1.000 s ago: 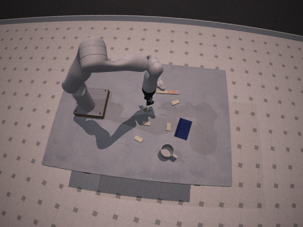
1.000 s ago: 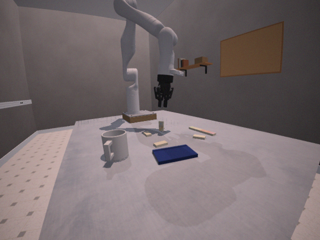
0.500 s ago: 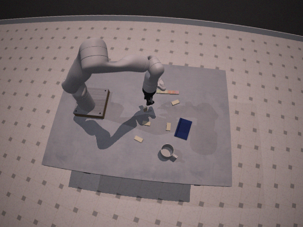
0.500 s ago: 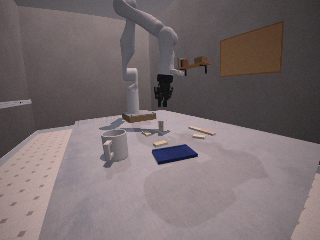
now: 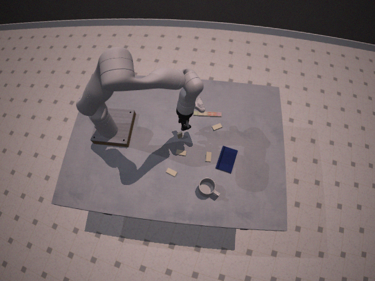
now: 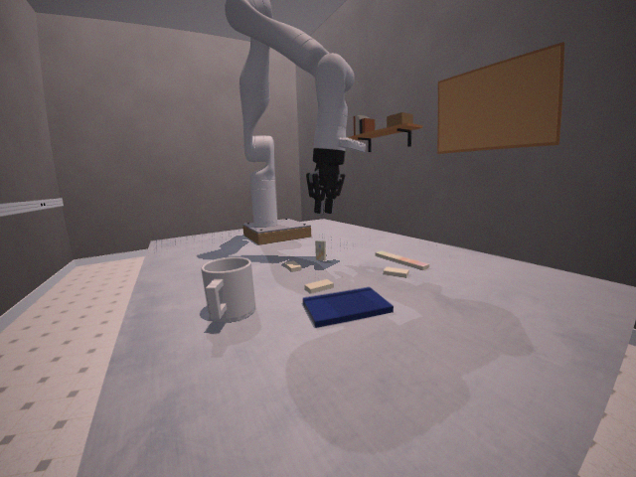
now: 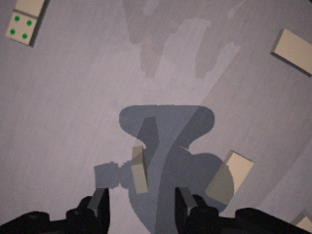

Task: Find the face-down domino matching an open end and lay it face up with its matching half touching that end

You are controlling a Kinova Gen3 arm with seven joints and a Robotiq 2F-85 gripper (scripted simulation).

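The cream domino lies 110 mm below my hand, 20 mm behind it and 10 mm to the right of it.
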